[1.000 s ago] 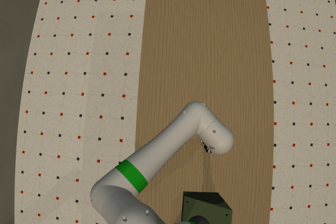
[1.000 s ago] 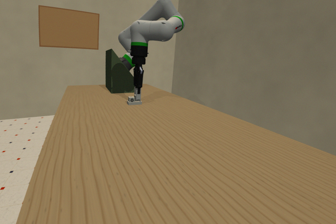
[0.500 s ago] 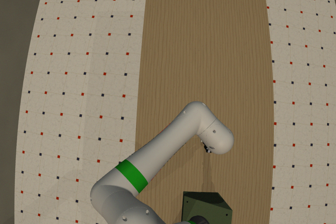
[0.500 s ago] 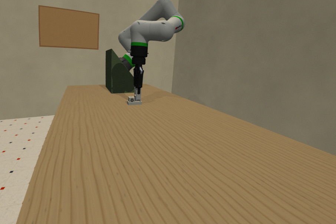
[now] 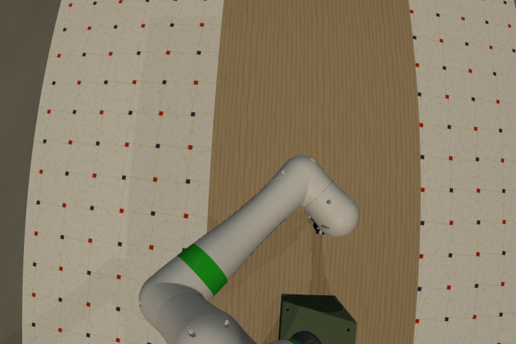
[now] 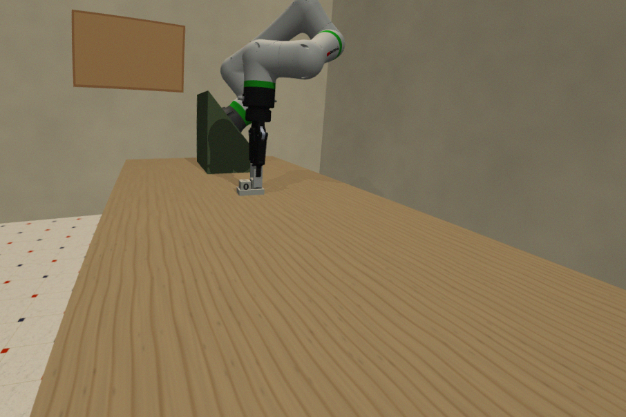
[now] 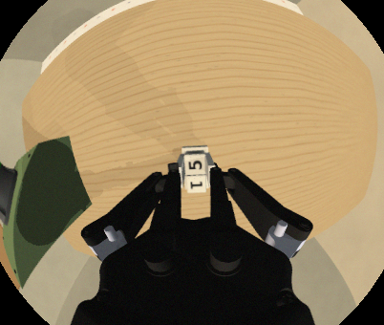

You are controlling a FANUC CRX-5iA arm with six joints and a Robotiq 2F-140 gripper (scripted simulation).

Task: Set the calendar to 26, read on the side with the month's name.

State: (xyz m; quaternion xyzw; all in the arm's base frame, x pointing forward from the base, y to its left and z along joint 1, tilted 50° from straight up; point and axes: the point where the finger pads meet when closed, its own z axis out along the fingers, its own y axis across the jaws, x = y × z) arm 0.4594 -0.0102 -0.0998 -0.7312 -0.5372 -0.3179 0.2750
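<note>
Right now my hand is 2 cm to the left of the calendar tray and 5 cm above it.
</note>
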